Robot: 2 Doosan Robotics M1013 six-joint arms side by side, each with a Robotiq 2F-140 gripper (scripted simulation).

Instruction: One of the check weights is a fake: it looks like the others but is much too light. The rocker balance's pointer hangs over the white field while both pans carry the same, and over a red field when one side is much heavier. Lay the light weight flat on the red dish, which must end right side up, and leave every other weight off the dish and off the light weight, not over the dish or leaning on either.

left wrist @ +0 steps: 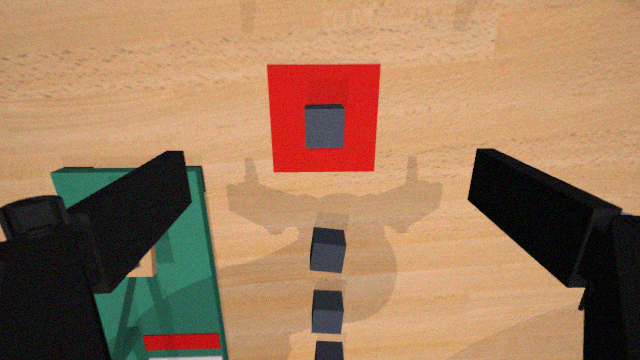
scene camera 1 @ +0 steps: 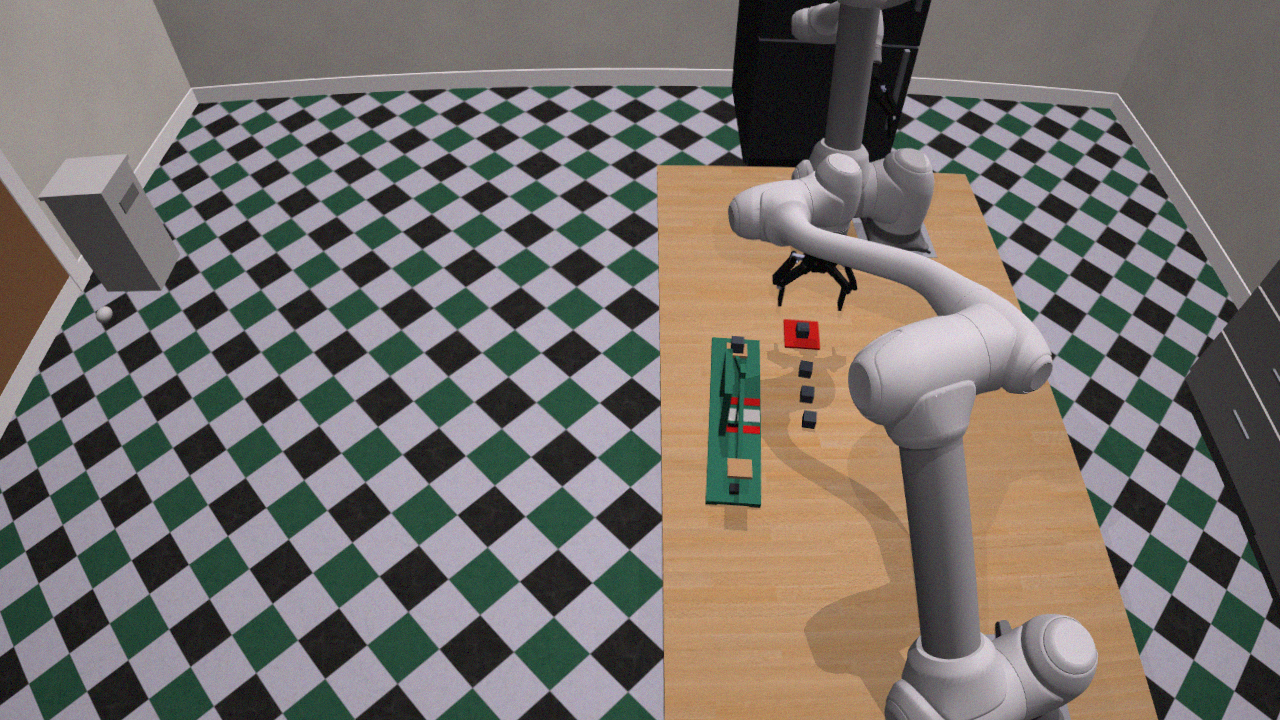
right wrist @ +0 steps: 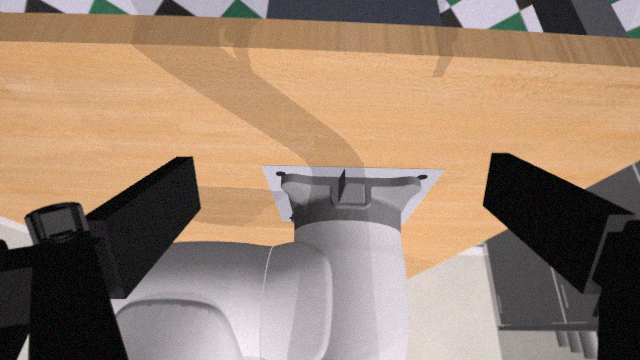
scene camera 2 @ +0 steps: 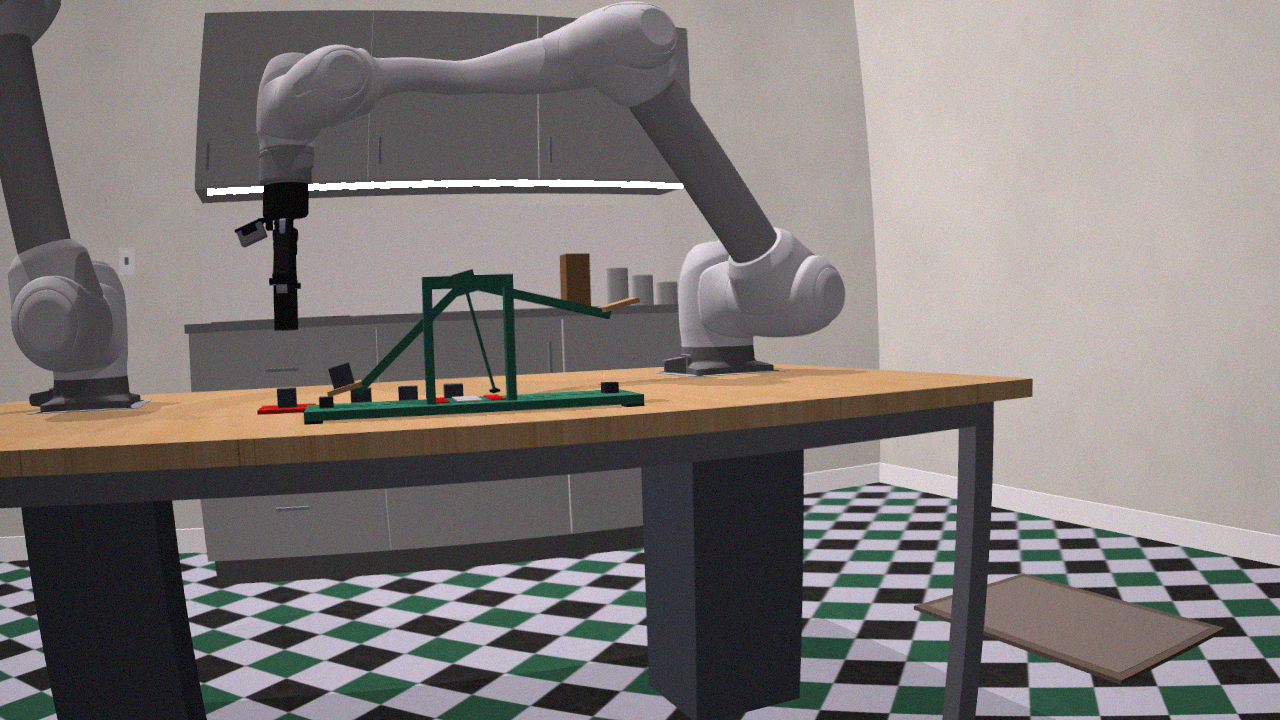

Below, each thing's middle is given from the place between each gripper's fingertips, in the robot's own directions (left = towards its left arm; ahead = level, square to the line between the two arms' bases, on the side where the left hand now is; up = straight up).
My left hand (scene camera 2: 287,330) is 13 cm above the red dish (scene camera 1: 790,341) and 1 cm to the left of it. From my left hand the other things lie so: green rocker balance (scene camera 2: 610,394) 26 cm to the left, 19 cm ahead, 4 cm below; then beam (scene camera 2: 604,311) 27 cm to the left, 19 cm ahead, 3 cm below.
The red dish is 300 mm ahead of my right hand (scene camera 1: 867,135), 720 mm to the left of it and 120 mm below it. The rest, counted from my right hand: green rocker balance: 490 mm ahead, 980 mm to the left, 30 mm below; beam: 490 mm ahead, 990 mm to the left, 20 mm below.
